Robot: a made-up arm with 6 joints.
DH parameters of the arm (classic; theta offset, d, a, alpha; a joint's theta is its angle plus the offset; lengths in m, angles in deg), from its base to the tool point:
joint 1: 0 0.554 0 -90
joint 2: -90 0 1.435 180
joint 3: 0 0 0 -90
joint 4: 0 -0.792 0 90
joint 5: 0 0.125 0 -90
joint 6: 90 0 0 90
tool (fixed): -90 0 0 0
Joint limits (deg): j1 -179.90..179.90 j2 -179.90..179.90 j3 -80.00..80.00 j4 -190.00..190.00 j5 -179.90..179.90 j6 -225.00..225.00
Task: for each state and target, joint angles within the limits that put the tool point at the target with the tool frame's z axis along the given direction. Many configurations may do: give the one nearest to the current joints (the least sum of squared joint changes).
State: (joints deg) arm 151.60 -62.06 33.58 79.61 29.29 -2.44
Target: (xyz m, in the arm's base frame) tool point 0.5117 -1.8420 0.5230 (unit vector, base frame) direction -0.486 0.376 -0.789
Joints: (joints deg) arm 104.79 -113.35 15.70 78.76 67.04 -2.48
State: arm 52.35 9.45 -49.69 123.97 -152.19 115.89
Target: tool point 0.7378 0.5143 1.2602 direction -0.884 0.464 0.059
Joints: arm 35.18 17.96 -46.27 87.85 -163.96 155.34
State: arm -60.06 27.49 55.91 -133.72 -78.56 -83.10
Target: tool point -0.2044 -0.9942 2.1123 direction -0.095 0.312 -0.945
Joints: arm -101.34 9.05 28.15 -87.72 -101.92 -126.42
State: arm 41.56 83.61 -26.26 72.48 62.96 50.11
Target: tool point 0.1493 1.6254 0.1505 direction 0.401 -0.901 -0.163
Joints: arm 82.52 75.54 -4.62 120.50 62.32 91.09
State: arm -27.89 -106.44 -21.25 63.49 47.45 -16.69
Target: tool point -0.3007 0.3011 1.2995 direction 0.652 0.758 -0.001
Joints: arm -47.27 -58.75 -67.56 82.39 6.55 8.62
